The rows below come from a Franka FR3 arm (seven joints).
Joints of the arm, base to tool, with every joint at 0 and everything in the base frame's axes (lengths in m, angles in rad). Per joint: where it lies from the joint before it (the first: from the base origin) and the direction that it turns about. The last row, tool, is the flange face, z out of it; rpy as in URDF.
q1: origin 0 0 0.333 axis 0 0 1
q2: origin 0 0 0 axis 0 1 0
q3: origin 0 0 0.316 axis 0 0 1
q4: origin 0.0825 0 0 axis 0 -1 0
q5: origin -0.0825 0 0.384 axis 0 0 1
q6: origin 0 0 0 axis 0 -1 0
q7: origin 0.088 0 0 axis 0 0 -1
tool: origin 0 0 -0.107 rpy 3.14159 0 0
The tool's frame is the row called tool.
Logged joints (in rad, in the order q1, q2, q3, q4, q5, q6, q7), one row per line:
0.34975, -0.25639, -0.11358, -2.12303, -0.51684, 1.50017, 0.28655
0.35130, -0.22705, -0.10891, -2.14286, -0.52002, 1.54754, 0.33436
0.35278, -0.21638, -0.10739, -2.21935, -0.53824, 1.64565, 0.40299
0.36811, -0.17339, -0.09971, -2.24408, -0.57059, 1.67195, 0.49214
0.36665, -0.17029, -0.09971, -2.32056, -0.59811, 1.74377, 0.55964
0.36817, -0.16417, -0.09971, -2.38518, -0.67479, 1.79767, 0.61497
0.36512, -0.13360, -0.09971, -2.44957, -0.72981, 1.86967, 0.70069
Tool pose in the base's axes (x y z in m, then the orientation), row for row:
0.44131, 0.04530, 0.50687, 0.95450, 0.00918, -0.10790, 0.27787
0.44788, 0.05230, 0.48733, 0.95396, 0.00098, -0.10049, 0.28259
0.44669, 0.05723, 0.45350, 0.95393, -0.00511, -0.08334, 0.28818
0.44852, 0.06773, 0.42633, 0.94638, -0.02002, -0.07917, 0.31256
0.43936, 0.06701, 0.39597, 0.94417, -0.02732, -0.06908, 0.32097
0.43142, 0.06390, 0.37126, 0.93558, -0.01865, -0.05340, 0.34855
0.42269, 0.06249, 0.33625, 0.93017, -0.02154, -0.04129, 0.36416
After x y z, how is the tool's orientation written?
As a quaternion, x y z w.
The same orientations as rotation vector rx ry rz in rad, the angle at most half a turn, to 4 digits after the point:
2.5620, 0.0246, -0.2896
2.5545, 0.0026, -0.2691
2.5472, -0.0136, -0.2225
2.4965, -0.0528, -0.2088
2.4804, -0.0718, -0.1815
2.4251, -0.0483, -0.1384
2.3931, -0.0554, -0.1062

